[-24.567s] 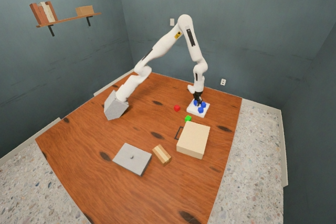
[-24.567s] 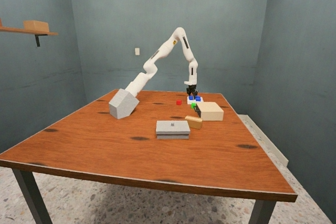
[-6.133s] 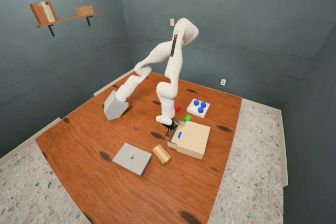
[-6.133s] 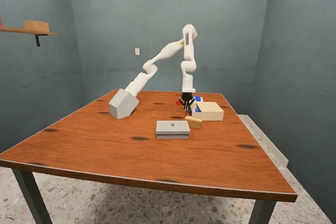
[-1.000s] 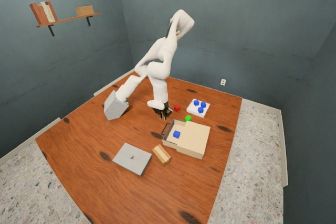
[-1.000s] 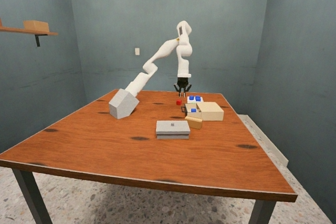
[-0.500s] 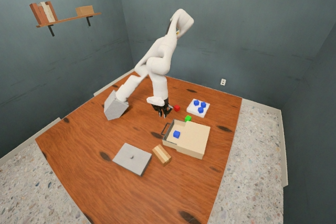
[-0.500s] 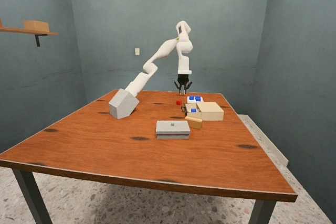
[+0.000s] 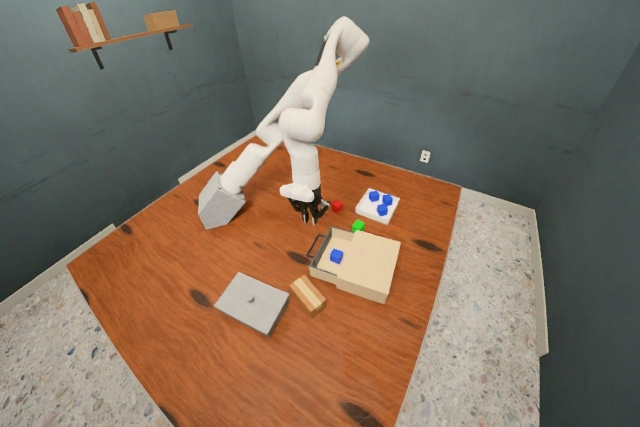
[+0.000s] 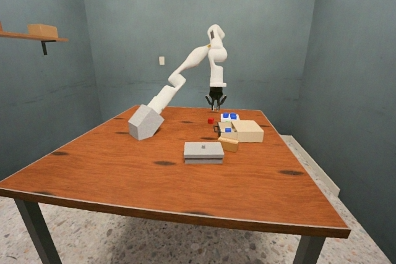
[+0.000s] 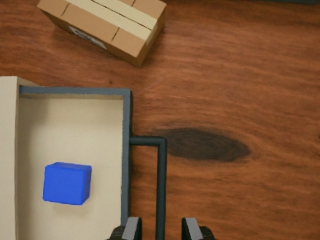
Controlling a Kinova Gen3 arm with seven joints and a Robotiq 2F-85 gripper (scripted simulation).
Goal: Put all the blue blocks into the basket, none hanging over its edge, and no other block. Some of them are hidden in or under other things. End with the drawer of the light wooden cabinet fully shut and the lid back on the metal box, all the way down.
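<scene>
The light wooden cabinet lies 150 mm below my hand, 130 mm ahead of it and 70 mm to the left of it. Round my hand: small box: 150 mm below, 130 mm to the right, 130 mm ahead; green block: 200 mm to the left, 170 mm below, 40 mm ahead; red block: 220 mm to the left, 170 mm below, 110 mm behind.
</scene>
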